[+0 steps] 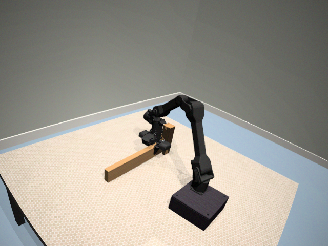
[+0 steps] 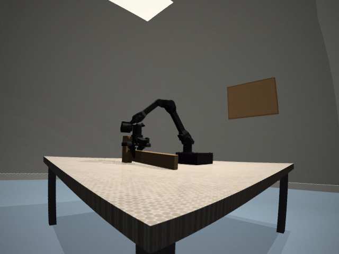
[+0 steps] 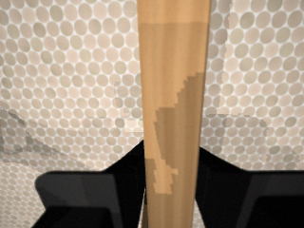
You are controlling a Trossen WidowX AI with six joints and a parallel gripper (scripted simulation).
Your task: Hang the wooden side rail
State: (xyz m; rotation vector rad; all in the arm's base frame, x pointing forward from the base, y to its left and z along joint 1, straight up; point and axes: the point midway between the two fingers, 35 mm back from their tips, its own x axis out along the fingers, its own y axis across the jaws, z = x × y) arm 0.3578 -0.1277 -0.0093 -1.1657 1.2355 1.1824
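Now: the headboard post 110 mm to the right of my gripper tip, 40 mm above it and 10 mm behind it.
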